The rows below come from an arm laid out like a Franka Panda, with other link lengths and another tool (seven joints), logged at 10 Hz.
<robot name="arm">
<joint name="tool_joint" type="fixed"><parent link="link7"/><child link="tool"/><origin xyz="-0.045 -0.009 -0.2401" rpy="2.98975 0 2.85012"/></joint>
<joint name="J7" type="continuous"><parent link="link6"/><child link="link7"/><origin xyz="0.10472 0 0"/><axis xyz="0 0 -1"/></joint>
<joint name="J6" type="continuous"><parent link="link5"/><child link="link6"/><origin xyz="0 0 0"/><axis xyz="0 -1 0"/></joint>
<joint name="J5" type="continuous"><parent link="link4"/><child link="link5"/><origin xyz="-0.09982 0 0.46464"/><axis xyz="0 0 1"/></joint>
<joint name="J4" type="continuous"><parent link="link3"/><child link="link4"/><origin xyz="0.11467 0 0"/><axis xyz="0 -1 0"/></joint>
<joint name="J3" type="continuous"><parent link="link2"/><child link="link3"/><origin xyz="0 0 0.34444"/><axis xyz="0 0 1"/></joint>
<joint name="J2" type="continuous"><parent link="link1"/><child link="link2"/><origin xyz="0 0 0"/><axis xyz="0 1 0"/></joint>
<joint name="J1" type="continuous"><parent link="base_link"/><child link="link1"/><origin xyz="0 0 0.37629"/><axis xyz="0 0 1"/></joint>
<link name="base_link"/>
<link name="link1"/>
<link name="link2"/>
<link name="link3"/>
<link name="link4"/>
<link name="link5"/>
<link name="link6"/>
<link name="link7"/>
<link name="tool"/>
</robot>
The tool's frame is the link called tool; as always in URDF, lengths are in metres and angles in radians. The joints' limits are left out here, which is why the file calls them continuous.
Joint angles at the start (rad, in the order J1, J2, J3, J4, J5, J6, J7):
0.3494, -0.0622, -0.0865, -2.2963, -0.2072, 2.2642, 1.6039
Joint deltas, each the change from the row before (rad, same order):
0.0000, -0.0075, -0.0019, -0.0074, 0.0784, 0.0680, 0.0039
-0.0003, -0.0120, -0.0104, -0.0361, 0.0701, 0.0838, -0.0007
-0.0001, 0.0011, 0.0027, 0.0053, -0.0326, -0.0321, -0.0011
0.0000, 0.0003, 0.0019, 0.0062, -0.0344, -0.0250, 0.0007
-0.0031, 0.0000, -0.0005, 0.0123, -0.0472, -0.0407, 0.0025
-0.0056, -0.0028, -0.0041, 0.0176, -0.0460, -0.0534, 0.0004
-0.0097, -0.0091, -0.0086, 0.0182, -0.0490, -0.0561, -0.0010
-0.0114, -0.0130, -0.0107, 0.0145, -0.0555, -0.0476, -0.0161
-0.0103, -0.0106, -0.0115, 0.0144, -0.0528, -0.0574, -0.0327
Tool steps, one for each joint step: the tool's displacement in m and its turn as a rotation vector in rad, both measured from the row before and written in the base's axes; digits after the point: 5 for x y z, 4 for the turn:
0.01124, 0.01439, 0.00985, 0.0849, -0.0470, -0.0454
0.00513, 0.00374, 0.00041, 0.0743, -0.0415, -0.0480
-0.00517, -0.00340, -0.00296, -0.0333, 0.0200, 0.0227
-0.00283, -0.00379, -0.00085, -0.0323, 0.0110, 0.0209
-0.00207, -0.00972, 0.00075, -0.0460, 0.0165, 0.0188
-0.00108, -0.01477, 0.00450, -0.0487, 0.0206, 0.0100
0.00040, -0.02140, 0.00910, -0.0509, 0.0160, 0.0010
0.00064, -0.02528, 0.01107, -0.0549, 0.0103, 0.0141
-0.00302, -0.02718, 0.00968, -0.0590, 0.0274, 0.0226

